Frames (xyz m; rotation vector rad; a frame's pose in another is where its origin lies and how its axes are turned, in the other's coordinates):
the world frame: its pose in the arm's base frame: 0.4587 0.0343 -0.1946 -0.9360 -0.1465 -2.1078
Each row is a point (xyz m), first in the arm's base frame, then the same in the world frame.
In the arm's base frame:
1: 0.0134 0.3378 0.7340
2: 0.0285 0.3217 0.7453
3: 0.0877 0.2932 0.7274
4: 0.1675 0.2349 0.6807
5: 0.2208 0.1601 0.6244
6: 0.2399 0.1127 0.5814
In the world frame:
1: 0.6045 -0.7095 0.5328
2: 0.6161 -0.6902 0.5432
3: 0.5985 -0.6251 0.5529
4: 0.5723 -0.5196 0.5419
5: 0.5607 -0.4201 0.5023
6: 0.5544 -0.3661 0.4636

